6 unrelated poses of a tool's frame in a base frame.
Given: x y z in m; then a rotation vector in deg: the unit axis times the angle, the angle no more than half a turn.
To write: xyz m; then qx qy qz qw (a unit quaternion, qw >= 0). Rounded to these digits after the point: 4 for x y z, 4 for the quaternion.
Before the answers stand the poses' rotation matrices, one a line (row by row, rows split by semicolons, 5 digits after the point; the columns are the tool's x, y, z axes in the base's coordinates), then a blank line. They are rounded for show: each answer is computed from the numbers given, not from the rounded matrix.
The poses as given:
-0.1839, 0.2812, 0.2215, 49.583, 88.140, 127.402
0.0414, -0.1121, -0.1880, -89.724, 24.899, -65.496
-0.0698, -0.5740, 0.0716, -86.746, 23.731, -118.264
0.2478, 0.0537, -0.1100, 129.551, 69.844, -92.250
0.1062, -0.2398, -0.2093, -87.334, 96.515, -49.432
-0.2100, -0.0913, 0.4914, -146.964, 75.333, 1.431
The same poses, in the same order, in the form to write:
-0.77294 0.08941 0.62815; 0.55627 -0.38066 0.73868; 0.30516 0.92038 0.24449
0.46804 0.28417 0.83677; -0.76828 -0.33705 0.54419; 0.43667 -0.89758 0.06057
-0.22155 0.24219 0.94460; -0.58785 -0.80604 0.06879; 0.77804 -0.54004 0.32095
0.11521 0.65626 -0.74569; 0.53970 -0.67158 -0.50765; -0.83394 -0.34396 -0.43156
-0.06595 -0.53228 0.84399; -0.99594 0.08706 -0.02291; -0.06129 -0.84208 -0.53586
0.59067 -0.80048 0.10172; -0.79604 -0.55743 0.23579; -0.13204 -0.22024 -0.96647

-0.1839, 0.2812, 0.2215, 0.3013, 0.5357, 0.7743, 0.1507
0.0414, -0.1121, -0.1880, -0.6604, 0.1833, -0.4821, 0.5458
-0.0698, -0.5740, 0.0716, -0.5620, 0.1538, -0.7662, 0.2708
0.2478, 0.0537, -0.1100, 0.7447, 0.4015, -0.5303, 0.0549
0.1062, -0.2398, -0.2093, -0.5880, 0.6498, -0.3328, 0.3483
-0.2100, -0.0913, 0.4914, -0.8824, 0.4523, 0.0086, 0.1292

